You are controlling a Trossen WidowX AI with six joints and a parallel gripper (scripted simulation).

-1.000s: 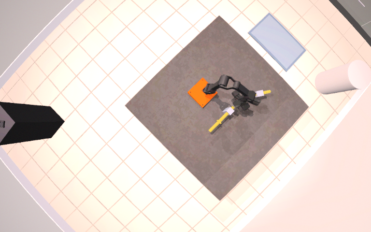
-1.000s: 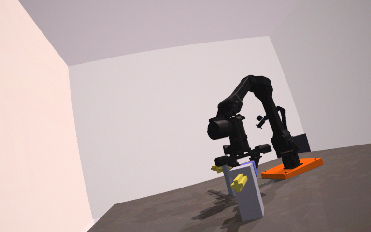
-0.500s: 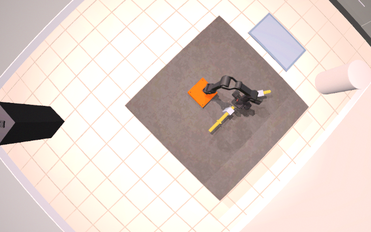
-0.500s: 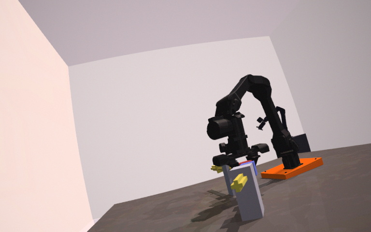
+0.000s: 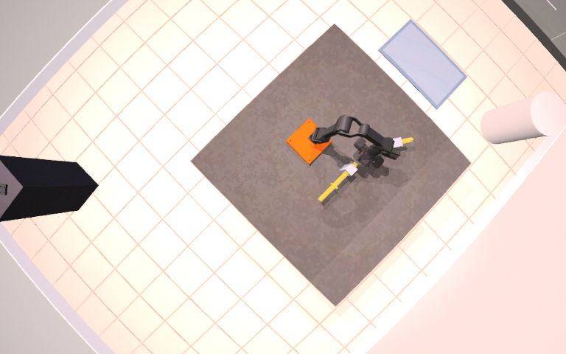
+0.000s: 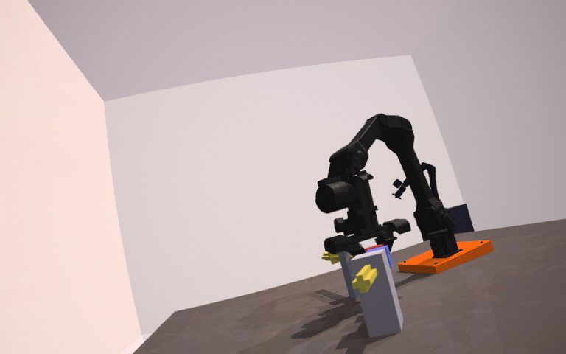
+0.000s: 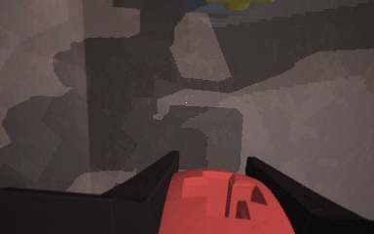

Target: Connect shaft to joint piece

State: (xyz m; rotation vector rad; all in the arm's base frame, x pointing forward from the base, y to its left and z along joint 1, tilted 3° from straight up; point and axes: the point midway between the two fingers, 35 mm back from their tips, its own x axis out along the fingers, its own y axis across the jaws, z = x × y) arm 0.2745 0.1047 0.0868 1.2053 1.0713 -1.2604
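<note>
My gripper tip is now 2 cm to the right of the red joint piece and 4 cm below it.
</note>
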